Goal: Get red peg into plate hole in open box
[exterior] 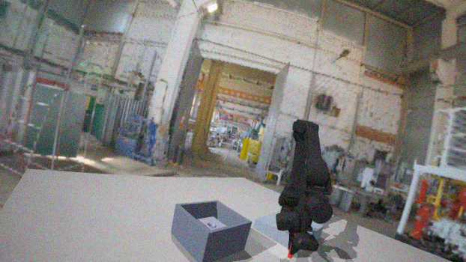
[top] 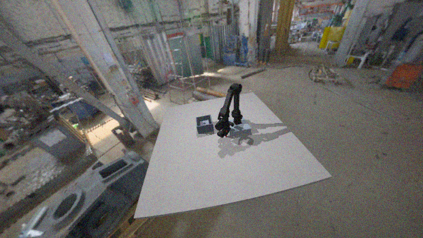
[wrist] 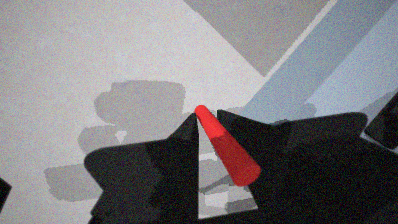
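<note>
Now: gripper tip 20 mm below the red peg. Also, from my gripper tip: plate: 210 mm to the right, 150 mm ahead, 30 mm above; then grey box: 210 mm to the right, 150 mm ahead, 10 mm above.
</note>
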